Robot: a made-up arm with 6 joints.
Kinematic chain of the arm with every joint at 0, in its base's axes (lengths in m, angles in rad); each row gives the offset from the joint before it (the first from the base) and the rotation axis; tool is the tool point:
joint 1: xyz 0 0 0.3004 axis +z
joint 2: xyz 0 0 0 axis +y
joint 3: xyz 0 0 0.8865 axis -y
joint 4: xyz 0 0 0 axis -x
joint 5: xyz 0.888 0 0 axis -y
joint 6: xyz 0 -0.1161 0 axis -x
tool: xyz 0 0 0
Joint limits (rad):
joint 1: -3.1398..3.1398
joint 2: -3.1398..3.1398
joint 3: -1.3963..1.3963
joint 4: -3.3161..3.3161
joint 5: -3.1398..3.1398
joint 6: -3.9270..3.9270
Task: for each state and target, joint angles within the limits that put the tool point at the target. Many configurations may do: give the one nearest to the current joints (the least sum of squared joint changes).
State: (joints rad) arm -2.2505 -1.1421 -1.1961 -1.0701 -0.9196 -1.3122
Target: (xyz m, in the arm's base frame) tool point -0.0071 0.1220 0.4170
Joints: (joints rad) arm -2.3306 -2.1438 -1.3258 -0.6949 -0.9196 -1.3122
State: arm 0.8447 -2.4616 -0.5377 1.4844 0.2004 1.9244
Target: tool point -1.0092 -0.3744 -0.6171
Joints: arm 0.3519 -2.9345 0.1329 1.5402 0.2004 1.9244
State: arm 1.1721 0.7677 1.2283 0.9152 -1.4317 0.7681
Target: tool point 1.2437 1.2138 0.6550
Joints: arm 0.8140 1.2802 1.2898 0.9155 -1.4317 0.7681
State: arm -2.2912 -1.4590 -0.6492 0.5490 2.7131 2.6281
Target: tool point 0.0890 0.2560 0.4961
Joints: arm -2.3019 -2.3067 -1.2678 0.4472 2.7131 2.6281
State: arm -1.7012 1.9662 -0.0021 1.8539 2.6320 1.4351
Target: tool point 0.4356 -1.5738 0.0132
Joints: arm -1.3206 1.3681 0.6960 1.8536 2.6320 1.4351
